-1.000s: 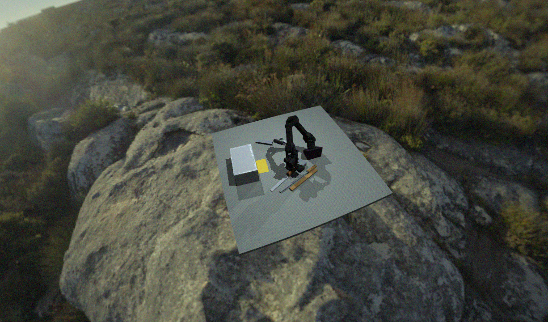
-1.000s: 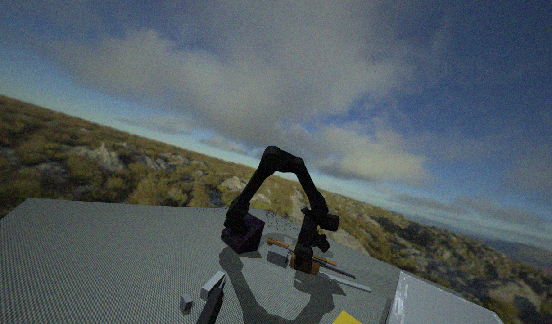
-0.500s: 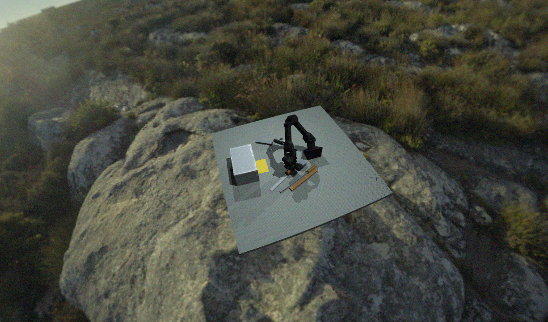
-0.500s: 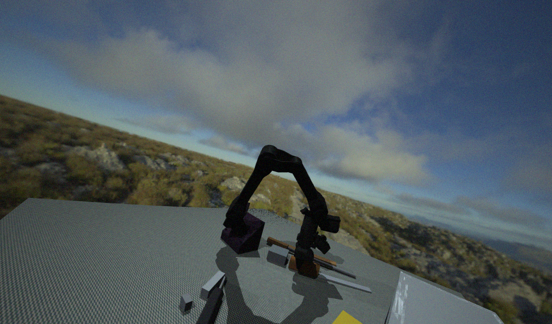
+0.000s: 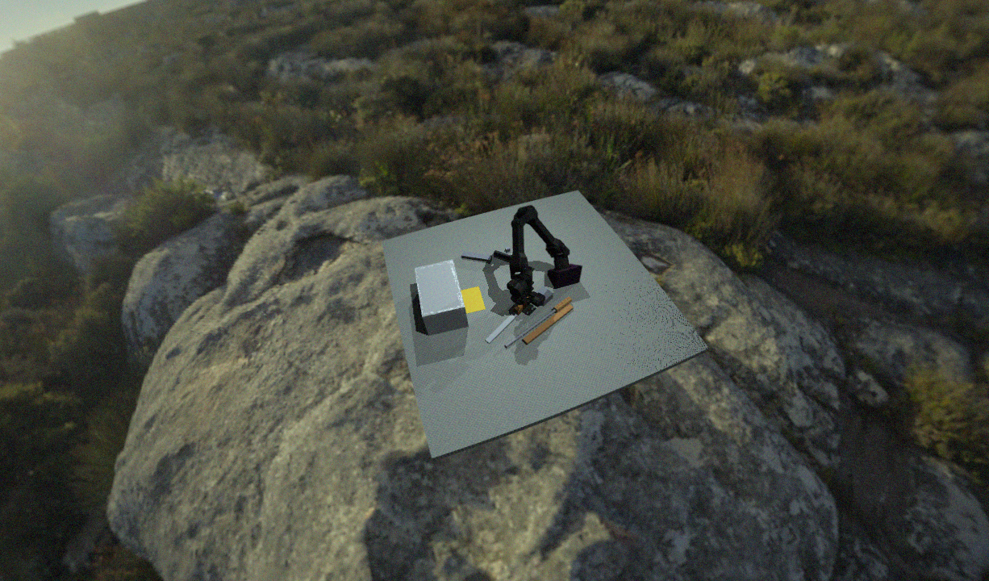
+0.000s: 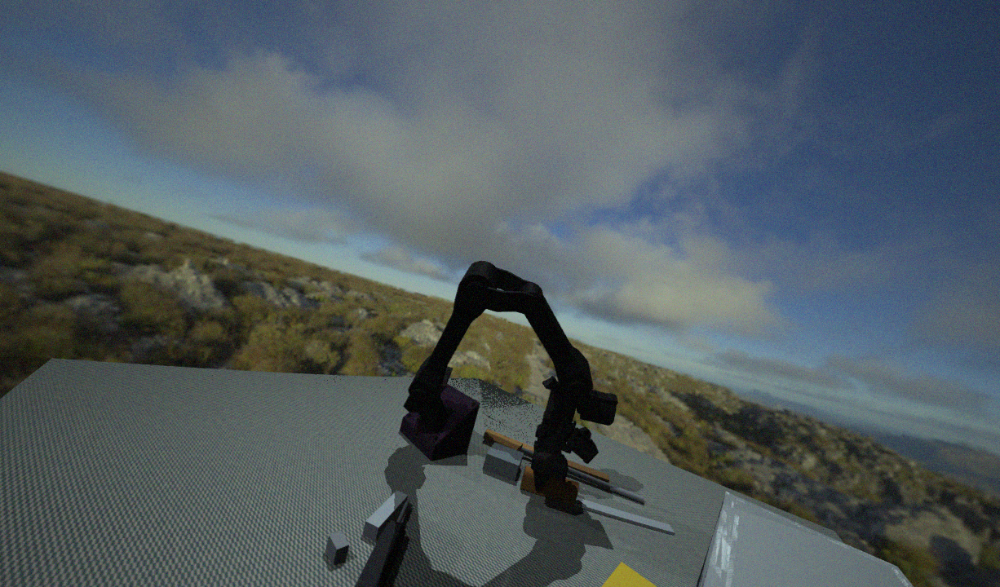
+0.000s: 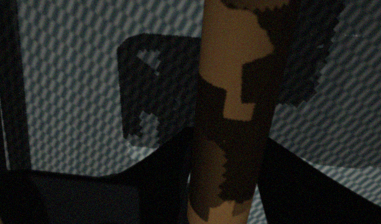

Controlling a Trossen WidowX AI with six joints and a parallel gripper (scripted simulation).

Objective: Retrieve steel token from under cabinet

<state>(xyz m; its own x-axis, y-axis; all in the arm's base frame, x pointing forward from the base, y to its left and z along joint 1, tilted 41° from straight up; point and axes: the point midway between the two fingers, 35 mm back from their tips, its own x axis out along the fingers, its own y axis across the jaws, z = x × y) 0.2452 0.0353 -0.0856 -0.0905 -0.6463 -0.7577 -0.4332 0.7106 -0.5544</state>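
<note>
Now: the grey bar 29 cm to the right of my gripper tip and 9 cm behind it. Also, from my gripper tip: grey block 9 cm behind, 1 cm above; small grey cube 37 cm to the right, 7 cm behind; wooden stick 15 cm to the left, 5 cm behind.
</note>
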